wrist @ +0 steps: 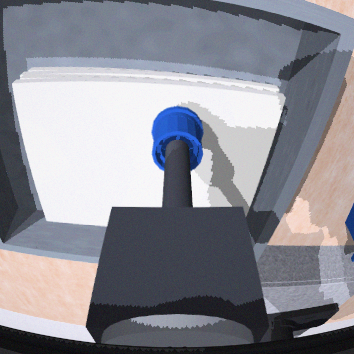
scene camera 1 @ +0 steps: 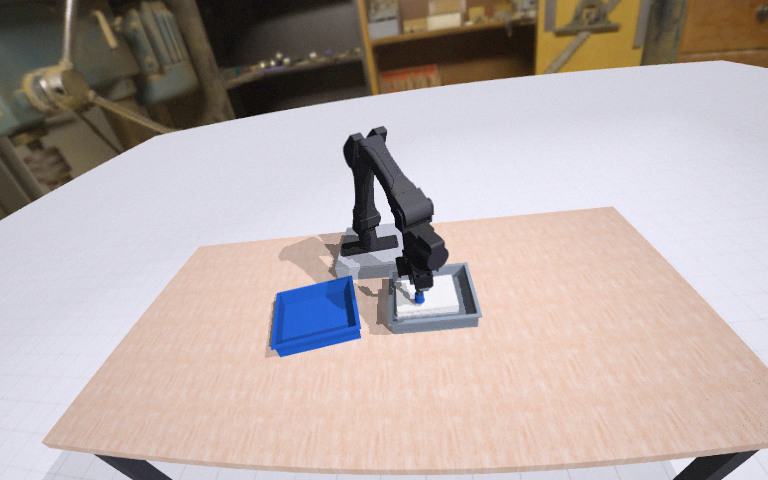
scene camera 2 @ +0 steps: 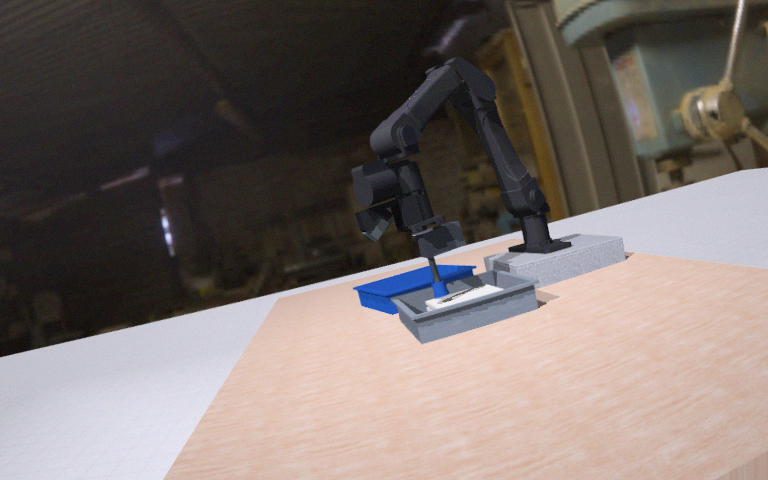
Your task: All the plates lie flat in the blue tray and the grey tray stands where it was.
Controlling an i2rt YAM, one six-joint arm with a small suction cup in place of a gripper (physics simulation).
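Seen in the pictures: hand at its tool point: (wrist: 176,129) (scene camera 1: 419,300) (scene camera 2: 442,294); arm's base at its link origin: (scene camera 1: 369,246) (scene camera 2: 538,249).
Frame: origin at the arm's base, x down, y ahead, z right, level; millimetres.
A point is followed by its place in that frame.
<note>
A stack of white square plates (scene camera 1: 443,295) @(y 273, x 26, z -198 mm) (scene camera 2: 464,295) @(y 244, x 26, z -120 mm) (wrist: 88,147) @(y 267, x 26, z -185 mm) lies flat in the grey tray (scene camera 1: 434,323) @(y 372, x 24, z -151 mm) (scene camera 2: 467,316) @(y 301, x 30, z -276 mm) (wrist: 140,38) @(y 333, x 52, z -148 mm). My gripper, a blue suction cup (scene camera 1: 419,298) (scene camera 2: 438,289) (wrist: 177,135), points down inside the grey tray, right at the top plate near its left side. I cannot tell whether it touches. It holds nothing. The blue tray (scene camera 1: 315,342) @(y 365, x 28, z 173 mm) (scene camera 2: 374,302) @(y 364, x 36, z 160 mm) stands to the left of the grey tray with nothing in it; a sliver of it shows in the wrist view (wrist: 350,221) @(y 155, x 45, z 72 mm).
The arm's grey base block (scene camera 1: 363,262) @(y 88, x -2, z 25 mm) (scene camera 2: 560,258) @(y 31, x 9, z -148 mm) stands just behind both trays. Both trays rest on a wooden board (scene camera 1: 529,335) @(y 443, x 55, z -384 mm) (scene camera 2: 477,403) @(y 420, x 55, z -594 mm) on a white table.
</note>
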